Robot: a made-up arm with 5 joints. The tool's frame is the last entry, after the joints. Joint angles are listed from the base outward. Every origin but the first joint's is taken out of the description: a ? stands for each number. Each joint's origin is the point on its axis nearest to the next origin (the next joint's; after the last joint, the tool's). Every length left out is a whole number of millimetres.
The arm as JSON. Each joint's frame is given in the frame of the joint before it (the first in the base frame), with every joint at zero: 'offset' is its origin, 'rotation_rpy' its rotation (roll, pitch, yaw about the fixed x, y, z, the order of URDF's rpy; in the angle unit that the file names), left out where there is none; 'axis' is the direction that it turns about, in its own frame. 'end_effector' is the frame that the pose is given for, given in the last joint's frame.
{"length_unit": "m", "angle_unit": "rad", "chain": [
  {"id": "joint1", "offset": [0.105, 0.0, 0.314], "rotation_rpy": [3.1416, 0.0, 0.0], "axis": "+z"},
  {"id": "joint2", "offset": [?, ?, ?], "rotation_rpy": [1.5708, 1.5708, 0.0], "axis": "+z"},
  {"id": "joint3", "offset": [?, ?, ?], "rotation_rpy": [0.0, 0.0, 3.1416], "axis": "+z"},
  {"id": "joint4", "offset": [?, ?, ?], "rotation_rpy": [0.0, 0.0, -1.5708], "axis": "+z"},
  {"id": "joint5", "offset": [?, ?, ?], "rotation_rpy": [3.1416, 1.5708, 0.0], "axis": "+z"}
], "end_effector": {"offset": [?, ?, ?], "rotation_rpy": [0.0, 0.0, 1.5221]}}
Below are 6 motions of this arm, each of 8 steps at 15 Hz.
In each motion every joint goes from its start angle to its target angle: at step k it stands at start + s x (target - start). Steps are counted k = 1, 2, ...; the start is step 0. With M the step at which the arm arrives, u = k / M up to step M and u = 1 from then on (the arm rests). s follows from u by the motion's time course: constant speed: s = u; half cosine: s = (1 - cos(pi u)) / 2; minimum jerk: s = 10 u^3 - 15 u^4 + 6 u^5.
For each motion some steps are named. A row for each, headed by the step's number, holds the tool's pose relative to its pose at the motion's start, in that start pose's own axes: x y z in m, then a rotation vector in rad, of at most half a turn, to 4 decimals.
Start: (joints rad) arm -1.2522 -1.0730 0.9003 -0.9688 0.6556
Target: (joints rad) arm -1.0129 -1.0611 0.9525 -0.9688 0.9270
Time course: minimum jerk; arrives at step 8
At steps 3, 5, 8:
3: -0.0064 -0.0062 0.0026 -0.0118 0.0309 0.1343
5: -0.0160 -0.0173 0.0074 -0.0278 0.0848 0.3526
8: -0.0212 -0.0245 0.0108 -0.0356 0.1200 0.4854

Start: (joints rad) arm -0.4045 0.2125 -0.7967 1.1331 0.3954
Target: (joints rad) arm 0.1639 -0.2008 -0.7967 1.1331 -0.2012
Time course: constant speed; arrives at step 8
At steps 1, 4, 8:
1: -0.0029 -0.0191 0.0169 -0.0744 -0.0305 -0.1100
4: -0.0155 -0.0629 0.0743 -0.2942 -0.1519 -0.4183
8: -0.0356 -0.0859 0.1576 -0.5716 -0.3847 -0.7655

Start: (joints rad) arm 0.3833 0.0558 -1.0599 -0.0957 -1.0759
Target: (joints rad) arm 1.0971 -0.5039 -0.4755 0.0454 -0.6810
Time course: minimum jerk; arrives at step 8
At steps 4, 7, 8:
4: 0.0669 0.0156 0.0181 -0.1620 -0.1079 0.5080
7: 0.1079 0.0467 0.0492 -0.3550 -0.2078 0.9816
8: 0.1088 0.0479 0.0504 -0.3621 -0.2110 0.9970

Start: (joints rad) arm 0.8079 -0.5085 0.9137 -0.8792 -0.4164
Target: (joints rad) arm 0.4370 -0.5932 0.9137 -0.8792 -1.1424
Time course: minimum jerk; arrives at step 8
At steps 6, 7, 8:
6: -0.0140 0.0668 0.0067 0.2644 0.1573 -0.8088
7: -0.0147 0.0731 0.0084 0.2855 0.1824 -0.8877
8: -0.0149 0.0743 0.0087 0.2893 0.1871 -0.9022

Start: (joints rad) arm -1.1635 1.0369 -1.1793 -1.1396 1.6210
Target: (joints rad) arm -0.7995 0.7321 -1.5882 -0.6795 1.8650
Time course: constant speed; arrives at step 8
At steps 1, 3, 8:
1: -0.0160 -0.0128 -0.0179 -0.0315 0.0128 0.0743
3: -0.0453 -0.0445 -0.0503 -0.0934 0.0371 0.2240
8: -0.0940 -0.1498 -0.1079 -0.2440 0.0902 0.6028

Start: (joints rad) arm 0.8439 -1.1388 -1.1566 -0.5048 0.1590
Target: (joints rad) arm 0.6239 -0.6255 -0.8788 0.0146 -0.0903
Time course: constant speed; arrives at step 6
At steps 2, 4, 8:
2: -0.0778 -0.0034 0.0409 -0.0325 0.4402 -0.1210
4: -0.1411 0.0031 0.1011 -0.0843 0.8769 -0.2616
8: -0.1842 0.0203 0.1746 -0.1481 1.3115 -0.4108

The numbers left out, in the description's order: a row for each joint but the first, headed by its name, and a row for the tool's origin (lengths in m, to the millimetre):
joint2: 0.04 0.012 0.0
joint3: 0.131 0.033 0.0
joint4: -0.007 -0.179 0.0
joint5: 0.039 0.0 0.0
tool: 0.0 0.0 0.0

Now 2 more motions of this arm.
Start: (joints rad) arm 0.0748 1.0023 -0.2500 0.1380 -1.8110
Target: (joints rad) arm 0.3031 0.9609 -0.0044 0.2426 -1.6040
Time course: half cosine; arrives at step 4
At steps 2, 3, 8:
2: 0.0411 -0.0147 0.0029 -0.1346 -0.0992 0.0092
3: 0.0677 -0.0276 0.0080 -0.2369 -0.1521 0.0088
8: 0.0780 -0.0335 0.0108 -0.2805 -0.1695 0.0069

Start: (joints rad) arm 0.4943 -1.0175 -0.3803 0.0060 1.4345
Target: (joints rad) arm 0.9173 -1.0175 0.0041 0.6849 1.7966
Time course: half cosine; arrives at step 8
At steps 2, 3, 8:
2: -0.0024 0.0152 0.0004 0.1513 0.0401 0.1129
3: -0.0070 0.0314 0.0027 0.3199 0.0861 0.2343
8: -0.0445 0.0840 0.0321 1.0619 0.2979 0.6611

